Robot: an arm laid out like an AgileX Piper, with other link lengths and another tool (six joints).
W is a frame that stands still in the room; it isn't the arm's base.
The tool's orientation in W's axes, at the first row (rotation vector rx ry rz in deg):
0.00, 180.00, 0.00
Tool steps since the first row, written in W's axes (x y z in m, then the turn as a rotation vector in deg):
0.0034, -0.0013, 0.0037, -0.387, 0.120, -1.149
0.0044, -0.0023, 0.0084, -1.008, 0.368, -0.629
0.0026, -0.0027, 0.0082, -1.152, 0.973, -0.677
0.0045, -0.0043, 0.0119, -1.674, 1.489, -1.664
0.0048, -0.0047, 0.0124, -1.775, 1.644, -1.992
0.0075, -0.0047, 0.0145, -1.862, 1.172, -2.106
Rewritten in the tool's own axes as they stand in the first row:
-0.0034, -0.0013, -0.0037, 0.387, 0.120, 1.149
-0.0044, -0.0023, -0.0084, 1.008, 0.368, 0.629
-0.0026, -0.0027, -0.0082, 1.152, 0.973, 0.677
-0.0045, -0.0043, -0.0119, 1.674, 1.489, 1.664
-0.0048, -0.0047, -0.0124, 1.775, 1.644, 1.992
-0.0075, -0.0047, -0.0145, 1.862, 1.172, 2.106

